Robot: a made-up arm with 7 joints. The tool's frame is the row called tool. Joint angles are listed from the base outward.
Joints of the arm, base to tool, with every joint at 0 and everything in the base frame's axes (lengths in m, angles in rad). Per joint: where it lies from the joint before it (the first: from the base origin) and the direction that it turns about. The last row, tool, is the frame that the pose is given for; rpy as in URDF.
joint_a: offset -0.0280 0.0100 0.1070 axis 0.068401 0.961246 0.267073
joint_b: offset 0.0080 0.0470 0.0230 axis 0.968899 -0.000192 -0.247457
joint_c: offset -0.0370 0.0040 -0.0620 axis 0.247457 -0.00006 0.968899
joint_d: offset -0.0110 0.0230 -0.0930 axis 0.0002 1 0.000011
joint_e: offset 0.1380 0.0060 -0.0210 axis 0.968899 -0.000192 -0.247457
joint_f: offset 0.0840 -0.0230 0.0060 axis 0.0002 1 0.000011
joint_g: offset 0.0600 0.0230 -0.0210 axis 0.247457 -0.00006 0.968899
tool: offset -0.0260 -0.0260 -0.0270 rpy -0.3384 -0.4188 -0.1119
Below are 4 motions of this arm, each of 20 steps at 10 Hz.
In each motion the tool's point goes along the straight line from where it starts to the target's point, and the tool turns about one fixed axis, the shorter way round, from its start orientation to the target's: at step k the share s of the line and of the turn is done. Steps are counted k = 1, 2, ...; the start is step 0. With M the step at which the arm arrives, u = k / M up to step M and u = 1 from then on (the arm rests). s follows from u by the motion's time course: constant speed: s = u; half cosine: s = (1 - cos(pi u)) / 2; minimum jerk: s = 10 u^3 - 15 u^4 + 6 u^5.
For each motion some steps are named. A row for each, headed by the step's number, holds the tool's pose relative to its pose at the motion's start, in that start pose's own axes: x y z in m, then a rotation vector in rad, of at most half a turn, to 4 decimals.
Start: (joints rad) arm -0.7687 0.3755 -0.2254 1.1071 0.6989 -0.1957 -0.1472
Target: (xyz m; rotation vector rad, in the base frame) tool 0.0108 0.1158 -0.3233 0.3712 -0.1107 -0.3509
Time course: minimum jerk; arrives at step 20
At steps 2, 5, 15, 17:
2: -0.0007 -0.0024 -0.0009 -0.0009 -0.0012 0.0053
5: -0.0083 -0.0292 -0.0109 -0.0113 -0.0140 0.0635
15: -0.0721 -0.2533 -0.0948 -0.0979 -0.1215 0.5500
17: -0.0783 -0.2750 -0.1030 -0.1063 -0.1319 0.5972

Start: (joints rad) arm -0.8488 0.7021 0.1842 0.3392 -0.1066 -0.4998 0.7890
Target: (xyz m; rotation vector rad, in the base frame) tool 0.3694 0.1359 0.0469 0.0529 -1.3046 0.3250
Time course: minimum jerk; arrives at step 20
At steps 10, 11, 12, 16, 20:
10: -0.0708 -0.0187 -0.0115 -0.0601 0.2045 0.0031
11: -0.0840 -0.0222 -0.0136 -0.0713 0.2426 0.0037
12: -0.0966 -0.0256 -0.0157 -0.0821 0.2792 0.0043
16: -0.1334 -0.0353 -0.0216 -0.1133 0.3854 0.0059
20: -0.1416 -0.0375 -0.0230 -0.1203 0.4091 0.0063

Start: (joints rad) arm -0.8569 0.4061 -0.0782 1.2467 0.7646 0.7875 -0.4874
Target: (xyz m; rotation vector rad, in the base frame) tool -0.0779 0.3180 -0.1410 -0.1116 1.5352 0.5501
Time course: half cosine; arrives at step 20
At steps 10, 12, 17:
10: -0.0649 0.0083 -0.1526 -0.3491 0.2988 0.1407
12: -0.0849 0.0109 -0.1998 -0.4569 0.3911 0.1842
17: -0.1227 0.0157 -0.2887 -0.6601 0.5650 0.2660

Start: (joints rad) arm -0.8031 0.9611 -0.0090 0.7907 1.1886 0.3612 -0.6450
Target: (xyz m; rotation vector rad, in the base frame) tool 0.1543 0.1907 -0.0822 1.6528 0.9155 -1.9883
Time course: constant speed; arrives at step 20
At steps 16, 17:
16: 0.0184 -0.1757 0.0174 1.0460 -0.2074 -0.8989
17: 0.0195 -0.1867 0.0184 1.1114 -0.2204 -0.9551

